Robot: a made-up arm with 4 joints.
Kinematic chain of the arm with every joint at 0, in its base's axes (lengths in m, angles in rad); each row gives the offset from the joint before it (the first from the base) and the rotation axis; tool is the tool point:
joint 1: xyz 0 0 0.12 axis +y
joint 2: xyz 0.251 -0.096 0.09 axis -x
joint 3: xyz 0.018 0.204 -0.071 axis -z
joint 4: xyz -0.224 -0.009 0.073 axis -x
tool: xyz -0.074 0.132 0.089
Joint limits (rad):
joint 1: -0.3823..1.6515
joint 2: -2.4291..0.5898
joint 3: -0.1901..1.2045
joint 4: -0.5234..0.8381
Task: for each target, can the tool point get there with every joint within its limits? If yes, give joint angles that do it. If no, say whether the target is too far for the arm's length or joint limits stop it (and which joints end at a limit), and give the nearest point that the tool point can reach.
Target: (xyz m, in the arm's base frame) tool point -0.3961 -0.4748 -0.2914
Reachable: no: joint limits stop it (at a limit: joint 1, joint 2, joint 3, joint 4) | nearest point -0.0758 -0.3478 0.2144 | short by 0.612 m
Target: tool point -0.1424 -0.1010 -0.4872
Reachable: no: joint limits stop it (at a limit: joint 2, joint 3, joint 4) | nearest point -0.0870 0.3277 -0.2511 | short by 0.493 m
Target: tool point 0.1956 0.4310 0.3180
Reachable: yes | joints -0.1634 0.0133 1.0255 0.0775
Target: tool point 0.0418 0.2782 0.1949
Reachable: yes | joints 0.7026 0.1397 0.0805 0.3109
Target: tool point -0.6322 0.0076 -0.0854
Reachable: no: joint limits stop it (at a limit: joint 1, joint 2, joint 4) | nearest point -0.2577 0.3284 -0.1129 | short by 0.494 m
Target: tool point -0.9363 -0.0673 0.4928
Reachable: no: too far | nearest point -0.1937 -0.0804 0.4929 | short by 0.743 m
